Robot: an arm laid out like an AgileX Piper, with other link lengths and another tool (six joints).
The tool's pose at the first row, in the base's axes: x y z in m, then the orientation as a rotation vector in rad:
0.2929 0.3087 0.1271 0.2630 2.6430 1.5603
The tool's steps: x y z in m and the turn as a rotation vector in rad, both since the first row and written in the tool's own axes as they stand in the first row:
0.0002 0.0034 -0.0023 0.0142 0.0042 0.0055
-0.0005 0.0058 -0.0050 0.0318 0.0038 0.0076
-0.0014 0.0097 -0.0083 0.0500 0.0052 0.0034
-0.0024 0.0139 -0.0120 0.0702 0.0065 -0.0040
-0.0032 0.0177 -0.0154 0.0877 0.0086 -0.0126
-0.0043 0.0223 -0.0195 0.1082 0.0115 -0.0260
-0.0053 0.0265 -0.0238 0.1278 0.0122 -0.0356
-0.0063 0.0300 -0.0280 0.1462 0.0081 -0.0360
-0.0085 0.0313 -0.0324 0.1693 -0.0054 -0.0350
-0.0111 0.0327 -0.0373 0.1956 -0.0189 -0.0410
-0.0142 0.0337 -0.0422 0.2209 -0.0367 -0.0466
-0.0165 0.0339 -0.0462 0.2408 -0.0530 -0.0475
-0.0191 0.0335 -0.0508 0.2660 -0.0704 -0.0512
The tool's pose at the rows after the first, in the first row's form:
0.2928 0.3084 0.1312 0.2683 2.6597 1.5459
0.2934 0.3070 0.1346 0.2724 2.6748 1.5236
0.2942 0.3059 0.1396 0.2666 2.6897 1.4994
0.2952 0.3045 0.1450 0.2565 2.7050 1.4716
0.2960 0.3032 0.1499 0.2442 2.7180 1.4473
0.2970 0.3016 0.1559 0.2248 2.7323 1.4179
0.2979 0.2997 0.1616 0.2121 2.7450 1.3895
0.2987 0.2976 0.1667 0.2154 2.7557 1.3628
0.3004 0.2940 0.1699 0.2275 2.7628 1.3255
0.3024 0.2900 0.1734 0.2301 2.7695 1.2821
0.3049 0.2857 0.1765 0.2362 2.7715 1.2382
0.3066 0.2819 0.1786 0.2472 2.7720 1.2035
0.3085 0.2773 0.1804 0.2553 2.7737 1.1606

